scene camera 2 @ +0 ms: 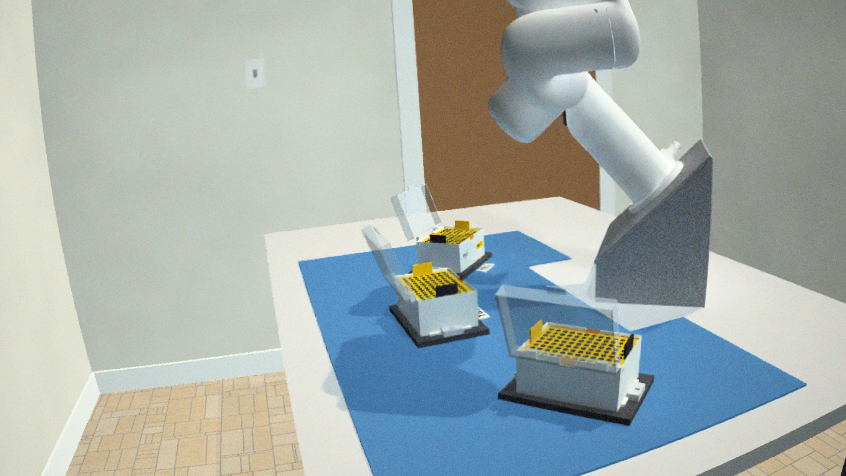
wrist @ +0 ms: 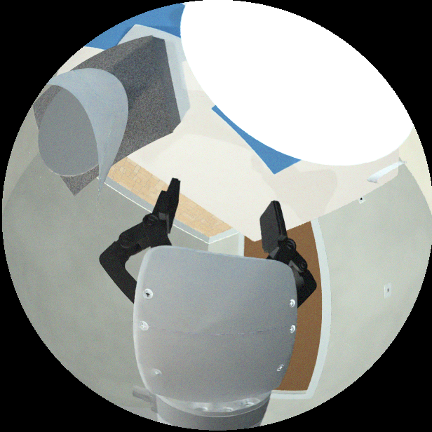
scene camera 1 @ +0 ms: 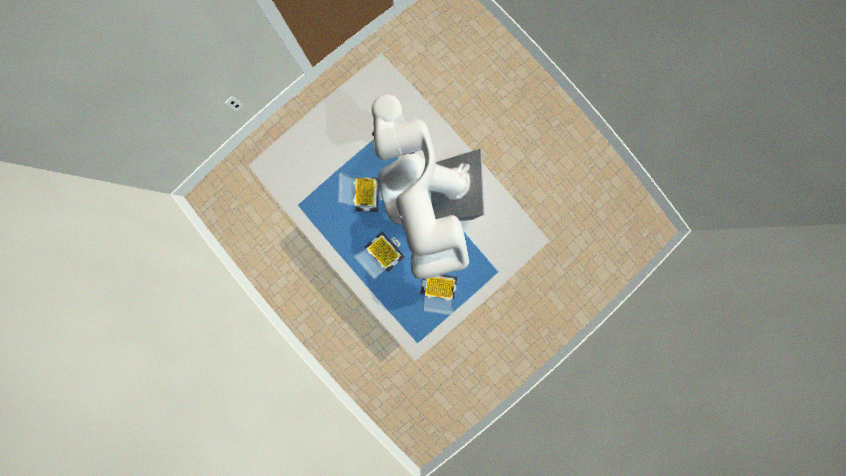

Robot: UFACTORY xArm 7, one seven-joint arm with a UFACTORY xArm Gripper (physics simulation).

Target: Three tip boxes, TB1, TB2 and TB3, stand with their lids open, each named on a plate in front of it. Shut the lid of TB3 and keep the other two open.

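Pixels of known places: arm's base, origin of its link: (scene camera 2: 657,189) (scene camera 1: 456,183).
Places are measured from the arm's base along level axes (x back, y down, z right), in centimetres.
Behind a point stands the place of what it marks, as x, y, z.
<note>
Three tip boxes stand on the blue mat with clear lids raised: a far box (scene camera 1: 365,192) (scene camera 2: 438,256) @(-28.5, 11.9, 26.9) with its lid (scene camera 1: 346,189) @(-27.4, 6.0, 36.3) (scene camera 2: 416,213) @(-27.3, 5.8, 36.5), a middle box (scene camera 1: 384,251) (scene camera 2: 447,313) @(-41.5, 12.0, 2.6) with its lid (scene camera 1: 369,264) @(-47.1, 5.7, 9.8) (scene camera 2: 380,253) @(-49.5, 2.4, 5.1), and a near box (scene camera 1: 439,287) (scene camera 2: 566,381) @(-42.0, 12.1, -22.4) with its lid (scene camera 1: 438,304) @(-44.1, 6.9, -23.7) (scene camera 2: 512,313) @(-47.5, 3.4, -20.2). The names are too small to read, so I cannot tell which box is TB3. My gripper (wrist: 224,199) is open and empty in the wrist view, pointing across the white table top towards the walls. The arm hides it in scene camera 1. No box shows in the wrist view.
The blue mat (scene camera 1: 417,322) @(-57.9, 15.5, -22.6) (scene camera 2: 414,438) @(-57.9, 15.5, -17.5) lies on the white table (scene camera 1: 278,159) @(-34.8, 15.8, 75.6) (scene camera 2: 283,248) @(-45.9, 15.9, 68.4). The grey wedge base (scene camera 1: 470,201) @(-3.5, -4.2, -8.4) (scene camera 2: 656,254) @(-10.5, 7.6, -8.5) (wrist: 150,85) carries the arm. The arm passes over the mat, close beside the near box in scene camera 1.
</note>
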